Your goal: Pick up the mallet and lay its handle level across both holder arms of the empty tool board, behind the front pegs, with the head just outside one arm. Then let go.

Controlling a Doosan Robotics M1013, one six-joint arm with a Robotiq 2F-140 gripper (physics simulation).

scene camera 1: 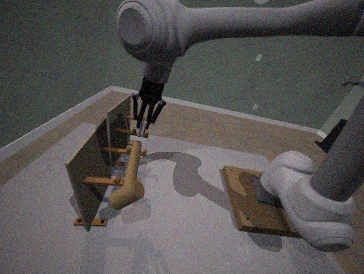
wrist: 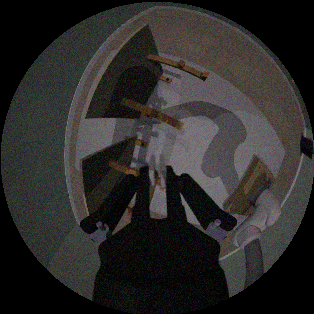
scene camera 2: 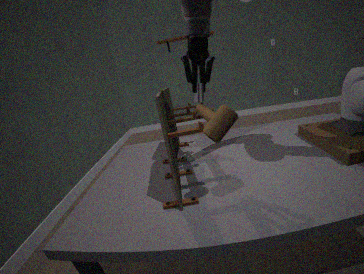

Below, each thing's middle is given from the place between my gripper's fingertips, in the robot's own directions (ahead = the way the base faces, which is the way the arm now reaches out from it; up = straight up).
The wooden mallet [scene camera 1: 132, 190] lies 6 cm behind my hand, 16 cm to the left of it and 2 cm below it.
